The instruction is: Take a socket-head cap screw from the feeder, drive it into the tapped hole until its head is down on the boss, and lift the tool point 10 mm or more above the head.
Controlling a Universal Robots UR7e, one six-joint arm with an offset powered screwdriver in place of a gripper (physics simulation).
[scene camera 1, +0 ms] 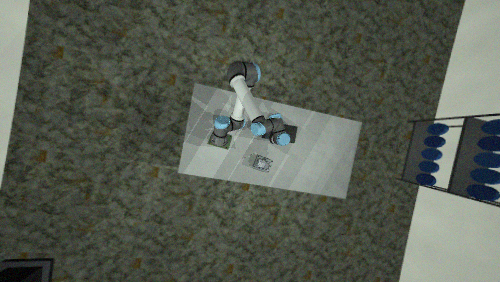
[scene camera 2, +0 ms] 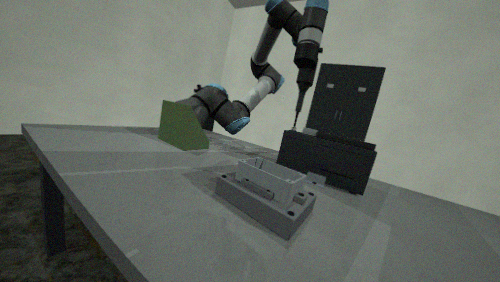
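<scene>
My screwdriver (scene camera 2: pixel 294 128) points down in the scene camera 2 view, its thin bit's tip at the top left edge of the dark feeder (scene camera 2: pixel 325 154) (scene camera 1: pixel 291 133). A small bright spot shows at the tip; whether a screw is on the bit is too small to tell. In the scene camera 1 view the wrist hides the tool. The light grey open-topped housing (scene camera 2: pixel 287 188) sits on a grey fixture block (scene camera 2: pixel 260 207); they show as one small grey part (scene camera 1: pixel 261 163) from above. The tool is apart from the housing. The tapped hole and boss cannot be made out.
A green wedge-shaped block (scene camera 2: pixel 177 126) stands under the arm's base on the grey table (scene camera 2: pixel 100 200) (scene camera 1: pixel 320 175). A dark upright panel (scene camera 2: pixel 345 100) rises behind the feeder. A dark frame with blue discs (scene camera 1: pixel 431 154) is off the table at the right.
</scene>
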